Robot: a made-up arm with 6 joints.
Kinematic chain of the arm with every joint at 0, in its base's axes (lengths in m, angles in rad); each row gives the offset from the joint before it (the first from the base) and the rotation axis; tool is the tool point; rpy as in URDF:
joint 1: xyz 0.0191 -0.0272 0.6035 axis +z
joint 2: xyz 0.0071 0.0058 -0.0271 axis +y
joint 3: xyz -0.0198 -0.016 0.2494 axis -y
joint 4: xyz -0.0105 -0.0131 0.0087 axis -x
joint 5: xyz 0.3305 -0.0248 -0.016 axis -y
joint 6: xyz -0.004 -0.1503 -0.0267 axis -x
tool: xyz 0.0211 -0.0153 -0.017 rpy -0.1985 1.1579 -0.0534
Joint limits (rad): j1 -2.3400..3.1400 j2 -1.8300..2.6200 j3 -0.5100..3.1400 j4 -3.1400..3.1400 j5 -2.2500..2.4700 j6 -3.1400..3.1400
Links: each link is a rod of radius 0.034 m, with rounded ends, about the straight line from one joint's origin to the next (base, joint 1, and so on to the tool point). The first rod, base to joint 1, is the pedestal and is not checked.
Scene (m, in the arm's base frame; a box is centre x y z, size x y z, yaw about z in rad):
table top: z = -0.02
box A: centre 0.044 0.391 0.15 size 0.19 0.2 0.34 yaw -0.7
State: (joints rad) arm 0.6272 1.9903 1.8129 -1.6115 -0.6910 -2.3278
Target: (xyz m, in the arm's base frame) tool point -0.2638 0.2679 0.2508
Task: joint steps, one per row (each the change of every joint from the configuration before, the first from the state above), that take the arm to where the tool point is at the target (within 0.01 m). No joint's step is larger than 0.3 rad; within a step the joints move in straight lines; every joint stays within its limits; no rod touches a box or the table.
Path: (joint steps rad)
1: 0.2757 -0.1343 0.1270 0.2397 0.1151 -0.0319
2: 0.2757 -0.1342 0.1270 0.2397 0.1152 -0.0319
3: 0.2758 -0.1343 0.1270 0.2397 0.1151 -0.0319
4: 0.2757 -0.1342 0.1269 0.2397 0.1151 -0.0318
5: 0.2757 -0.1343 0.1270 0.2397 0.1152 -0.0319
6: 0.0227 0.0761 -0.2378 -0.2569 -0.1276 0.0533
7: 0.0227 0.0760 -0.2379 -0.2569 -0.1275 0.0533
8: 0.0227 0.0760 -0.2378 -0.2569 -0.1275 0.0534
9: 0.0227 0.0760 -0.2379 -0.2570 -0.1276 0.0533
10: 0.0227 0.0760 -0.2378 -0.2569 -0.1275 0.0533
11: 0.0227 0.0760 -0.2379 -0.2569 -0.1275 0.0533

